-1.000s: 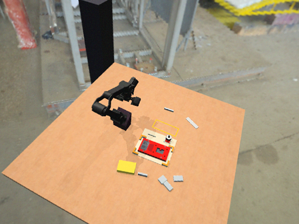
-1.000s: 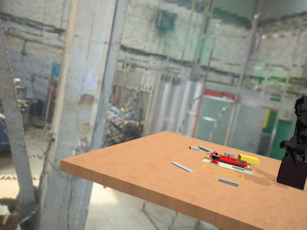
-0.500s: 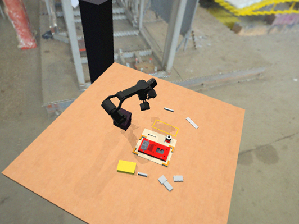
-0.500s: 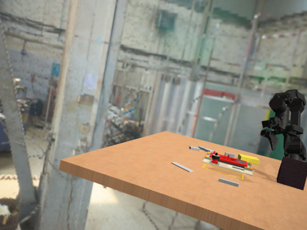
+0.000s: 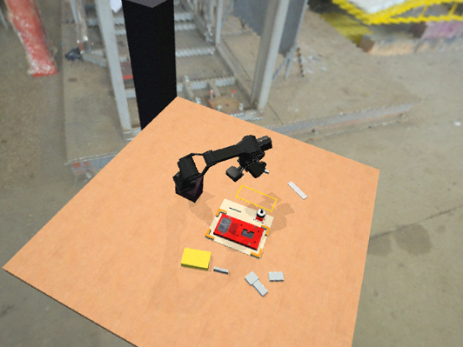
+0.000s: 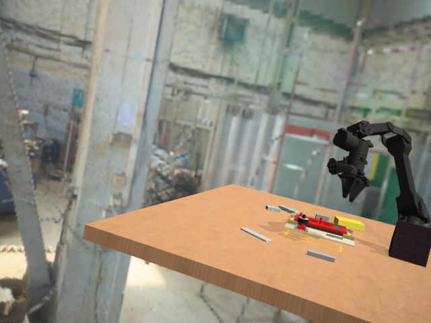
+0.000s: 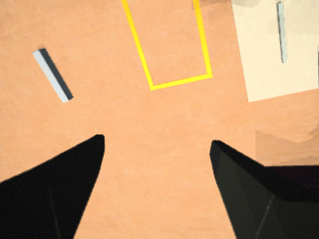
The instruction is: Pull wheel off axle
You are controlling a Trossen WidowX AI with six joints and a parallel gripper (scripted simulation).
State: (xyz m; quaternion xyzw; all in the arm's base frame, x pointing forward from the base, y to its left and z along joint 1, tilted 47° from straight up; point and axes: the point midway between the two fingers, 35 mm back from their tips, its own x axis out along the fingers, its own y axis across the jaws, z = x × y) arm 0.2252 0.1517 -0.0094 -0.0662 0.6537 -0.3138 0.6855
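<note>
Now: gripper tip 140 mm short of the wheel, 130 mm above it and 80 mm to the left of it. The rest, counted from my gripper tip: grey bar: 240 mm ahead, 160 mm to the left, 160 mm below; then upright axle: 140 mm ahead, 130 mm below, 90 mm to the right; then yellow block: 400 mm to the right, 150 mm below, 20 mm behind.
</note>
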